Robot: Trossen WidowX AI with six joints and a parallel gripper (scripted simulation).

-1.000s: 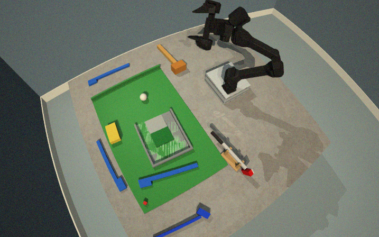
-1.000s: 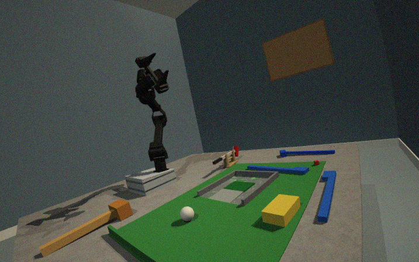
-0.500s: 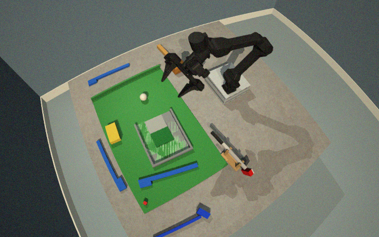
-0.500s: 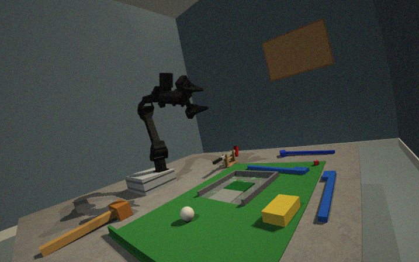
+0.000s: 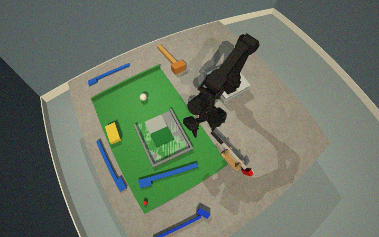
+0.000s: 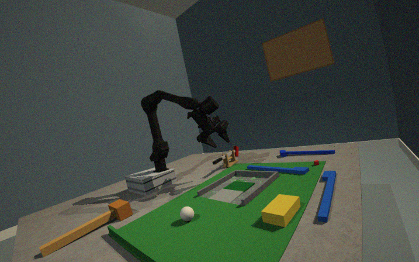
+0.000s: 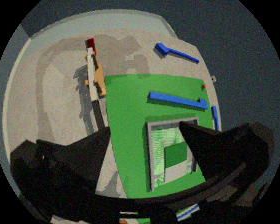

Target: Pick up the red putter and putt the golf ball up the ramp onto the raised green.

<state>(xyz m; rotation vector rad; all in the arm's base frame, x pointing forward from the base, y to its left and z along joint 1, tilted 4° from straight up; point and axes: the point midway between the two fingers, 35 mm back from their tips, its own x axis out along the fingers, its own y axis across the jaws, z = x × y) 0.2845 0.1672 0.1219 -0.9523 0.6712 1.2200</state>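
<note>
Right now my gripper tip is 10 cm past the red putter, 13 cm to the right of it and 9 cm above it. Round my gripper tip: wooden stand (10 cm behind, 15 cm to the left, 11 cm below); then white golf ball (14 cm ahead, 39 cm to the right, 13 cm below); then small red cube (38 cm ahead, 14 cm to the left, 14 cm below).
</note>
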